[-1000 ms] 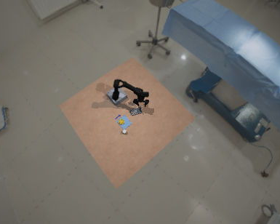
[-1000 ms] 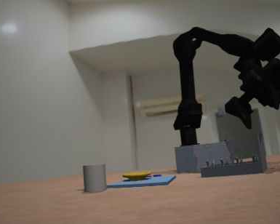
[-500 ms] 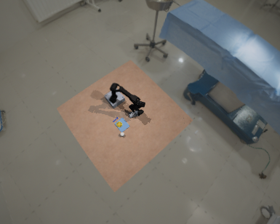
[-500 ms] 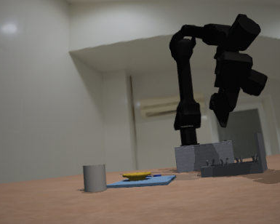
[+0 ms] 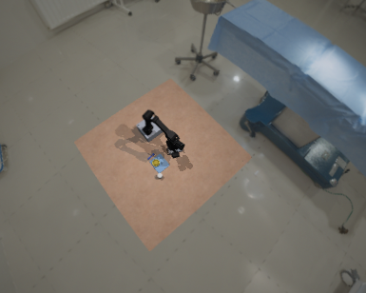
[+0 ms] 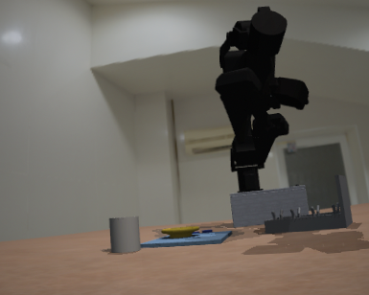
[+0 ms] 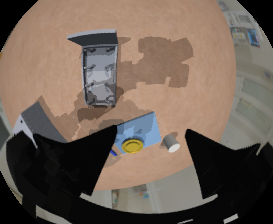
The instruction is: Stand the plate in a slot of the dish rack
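Right now the yellow plate is 90 mm behind my gripper tip, 140 mm to the right of it and 120 mm below it. From my gripper tip the other things lie so: cup (30 mm ahead, 210 mm to the right, 110 mm below); then blue mat (60 mm behind, 120 mm to the right, 130 mm below); then dish rack (40 mm behind, 90 mm to the left, 110 mm below).
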